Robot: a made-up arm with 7 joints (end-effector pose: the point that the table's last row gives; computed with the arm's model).
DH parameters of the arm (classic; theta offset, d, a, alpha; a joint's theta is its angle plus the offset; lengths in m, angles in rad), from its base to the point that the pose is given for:
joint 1: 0 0.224 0 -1.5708
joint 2: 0 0 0 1.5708
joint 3: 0 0.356 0.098 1.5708
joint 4: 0 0 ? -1.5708
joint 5: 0 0.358 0 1.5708
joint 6: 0 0 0.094 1.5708
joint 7: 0 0 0 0
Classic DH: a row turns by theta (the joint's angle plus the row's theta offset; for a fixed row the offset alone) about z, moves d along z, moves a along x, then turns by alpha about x.
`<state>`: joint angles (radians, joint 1 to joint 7).
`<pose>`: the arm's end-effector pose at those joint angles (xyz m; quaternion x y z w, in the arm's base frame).
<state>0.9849 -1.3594 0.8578 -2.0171 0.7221 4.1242 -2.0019</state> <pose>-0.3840 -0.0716 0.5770 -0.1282 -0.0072 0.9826 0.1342</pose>
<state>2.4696 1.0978 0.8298 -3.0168 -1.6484 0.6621 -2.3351</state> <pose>-0.1184 -0.0606 0.0151 -0.4687 -0.5355 -0.2873 0.6412</pose>
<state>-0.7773 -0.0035 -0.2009 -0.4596 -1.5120 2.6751 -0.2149</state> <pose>0.1805 -0.1190 0.9758 0.2994 -0.1242 0.1537 0.9334</pose>
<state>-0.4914 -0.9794 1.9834 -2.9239 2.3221 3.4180 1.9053</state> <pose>0.0602 0.1897 0.2322 -0.1839 0.8171 -0.3081 0.4511</pose>
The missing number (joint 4, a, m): -0.077
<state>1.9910 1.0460 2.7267 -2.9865 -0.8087 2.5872 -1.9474</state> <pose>0.0096 -0.1797 0.4620 0.8195 0.4577 -0.1644 0.3031</pose>
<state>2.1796 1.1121 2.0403 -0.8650 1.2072 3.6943 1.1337</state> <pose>-0.5342 0.2946 0.5533 0.5855 -0.3046 -0.7199 0.2145</pose>
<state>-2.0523 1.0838 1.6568 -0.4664 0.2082 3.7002 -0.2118</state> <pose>-0.2007 -0.5983 0.5450 -0.1797 -0.5359 0.8022 0.1924</pose>
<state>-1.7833 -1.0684 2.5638 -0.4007 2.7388 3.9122 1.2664</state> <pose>0.2596 0.5846 0.3950 -0.0883 0.8046 0.2370 0.5373</pose>
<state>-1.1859 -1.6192 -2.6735 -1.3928 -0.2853 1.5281 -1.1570</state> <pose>-0.4025 0.3597 -0.2734 -0.2251 0.7393 -0.6085 0.1801</pose>
